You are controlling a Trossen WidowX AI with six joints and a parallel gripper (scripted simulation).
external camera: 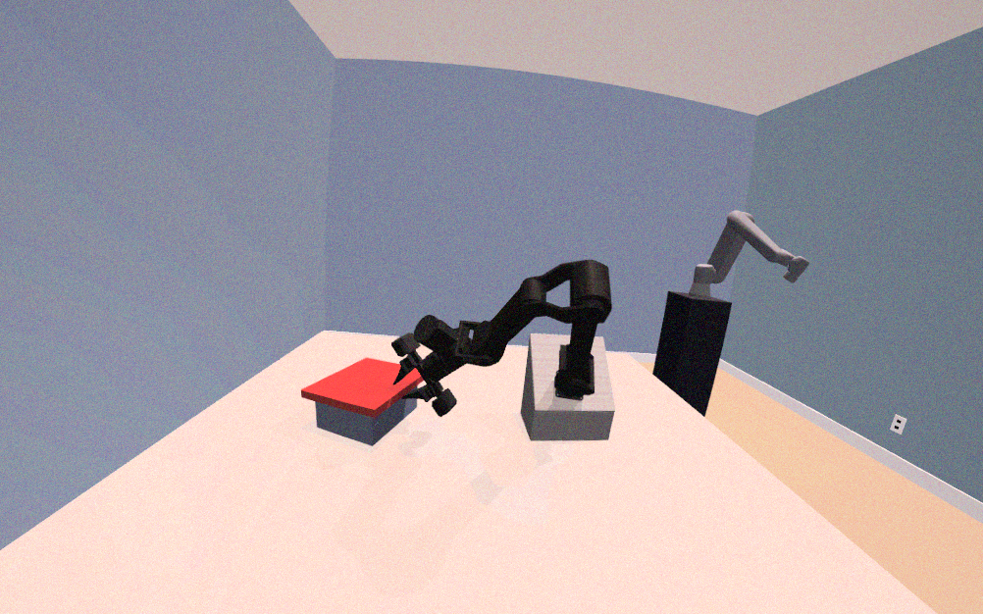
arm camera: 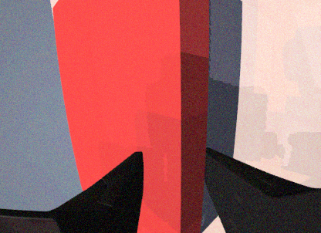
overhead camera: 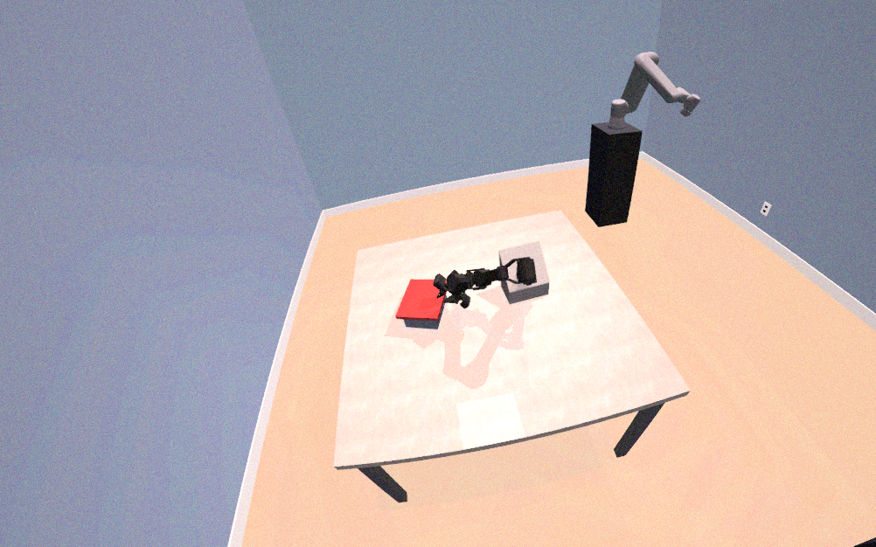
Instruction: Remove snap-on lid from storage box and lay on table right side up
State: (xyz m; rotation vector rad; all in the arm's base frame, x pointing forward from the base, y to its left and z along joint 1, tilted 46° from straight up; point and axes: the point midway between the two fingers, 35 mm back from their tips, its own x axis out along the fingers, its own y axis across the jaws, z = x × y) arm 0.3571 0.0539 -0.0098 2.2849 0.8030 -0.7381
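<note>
Now: the red lid 70 mm ahead of my gripper tip and 20 mm to the right of it. From my gripper tip the other things lie so: storage box 70 mm ahead, 40 mm below, 20 mm to the right.
</note>
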